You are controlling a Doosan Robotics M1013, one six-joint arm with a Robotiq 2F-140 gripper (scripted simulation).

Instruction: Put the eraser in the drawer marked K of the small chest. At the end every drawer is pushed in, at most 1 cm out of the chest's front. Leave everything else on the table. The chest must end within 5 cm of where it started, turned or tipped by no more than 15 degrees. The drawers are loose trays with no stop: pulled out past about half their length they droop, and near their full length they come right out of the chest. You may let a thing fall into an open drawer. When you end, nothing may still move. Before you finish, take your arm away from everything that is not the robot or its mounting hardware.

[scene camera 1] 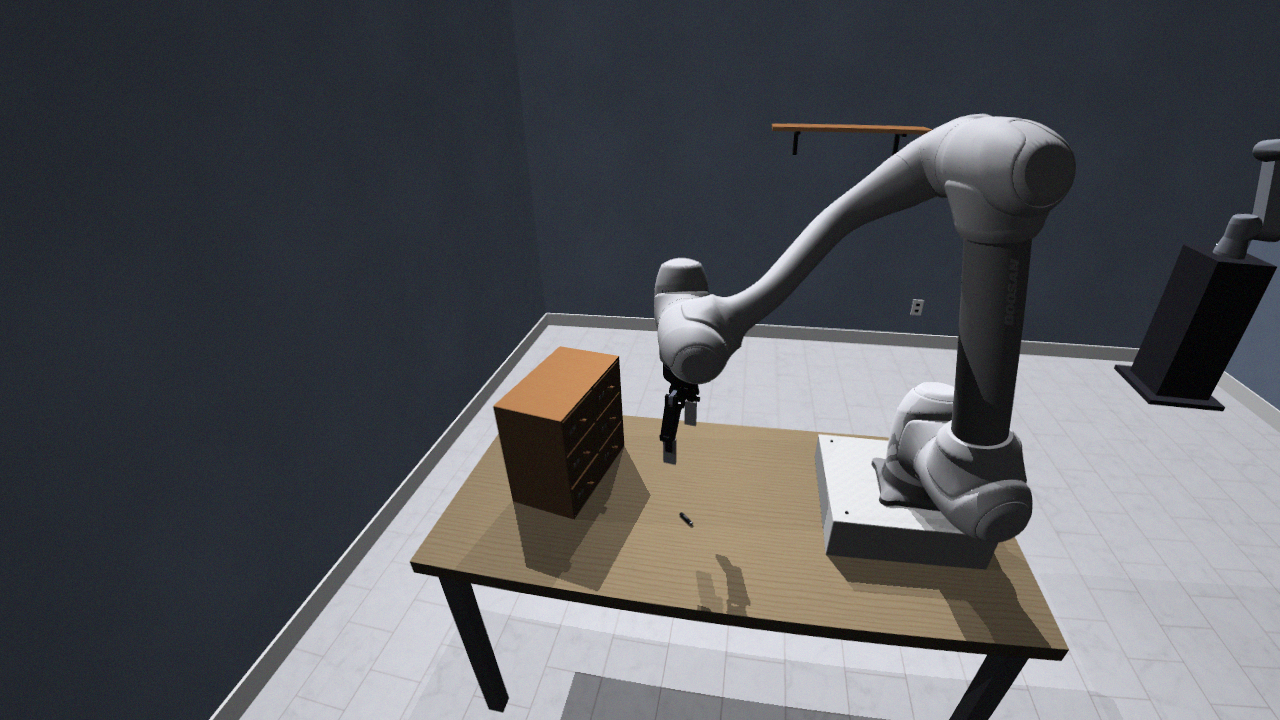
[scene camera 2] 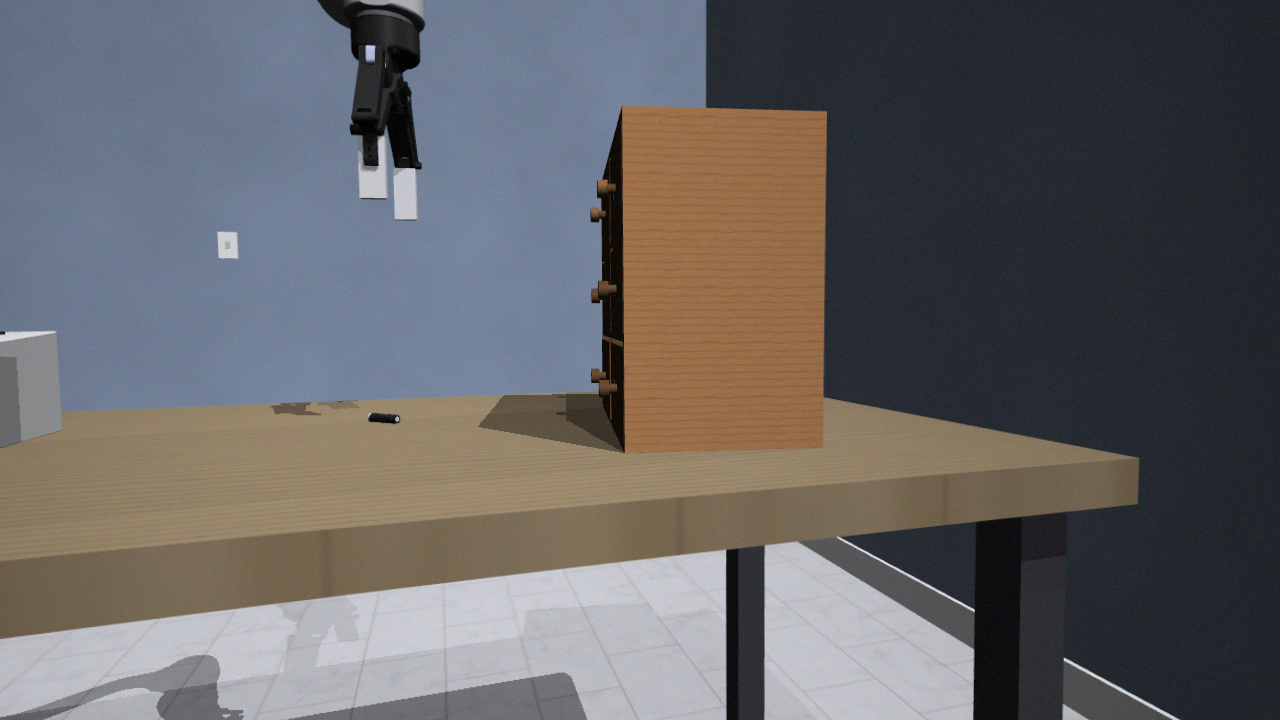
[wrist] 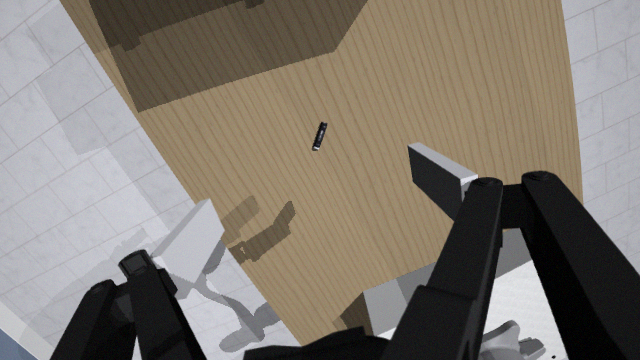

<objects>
my gripper: scene camera 1 680,442; scene camera 2; wrist
same spot on my gripper: (wrist: 582,272) = (scene camera 2: 383,84)
</objects>
